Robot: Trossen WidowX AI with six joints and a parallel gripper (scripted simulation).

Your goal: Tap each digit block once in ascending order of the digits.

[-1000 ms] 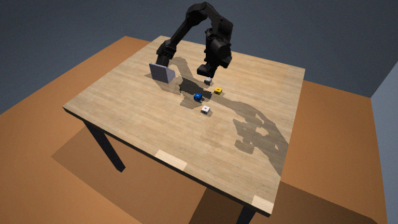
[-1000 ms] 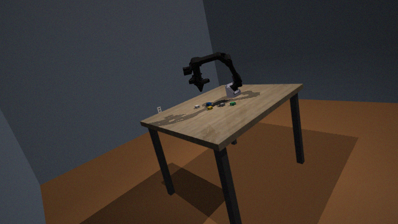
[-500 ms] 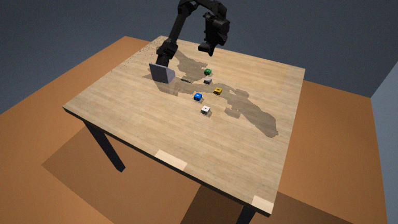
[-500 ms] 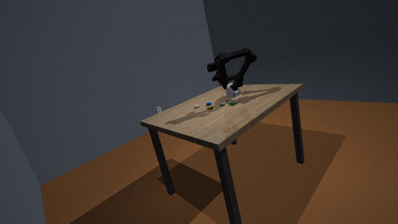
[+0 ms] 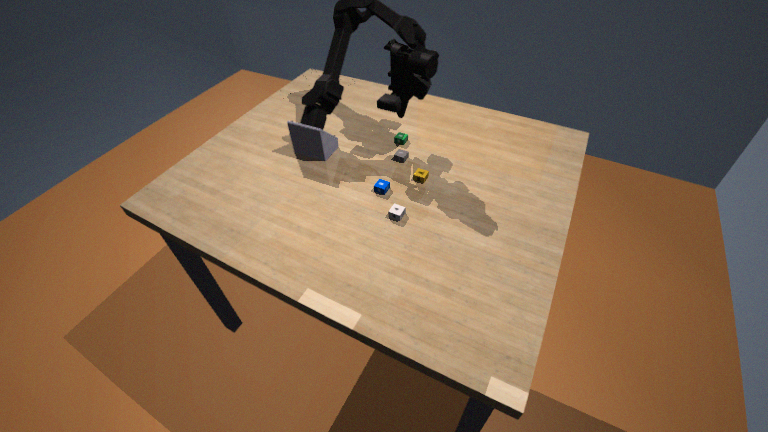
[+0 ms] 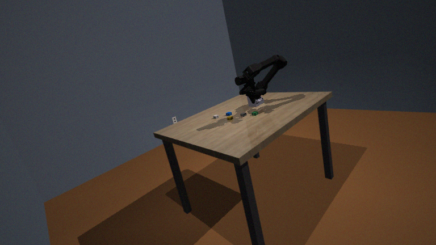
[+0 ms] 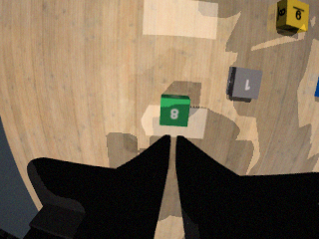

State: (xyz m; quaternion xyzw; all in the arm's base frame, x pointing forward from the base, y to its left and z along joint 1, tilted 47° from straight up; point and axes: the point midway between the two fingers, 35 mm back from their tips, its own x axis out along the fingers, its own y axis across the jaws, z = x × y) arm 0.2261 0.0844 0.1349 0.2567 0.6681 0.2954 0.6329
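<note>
Now: the green block 7 cm below my gripper tip. Round my gripper tip: blue block 22 cm to the right, 7 cm below, 6 cm ahead; then yellow block 13 cm to the right, 13 cm ahead, 7 cm below; then grey block 8 cm to the right, 7 cm below, 4 cm ahead.
</note>
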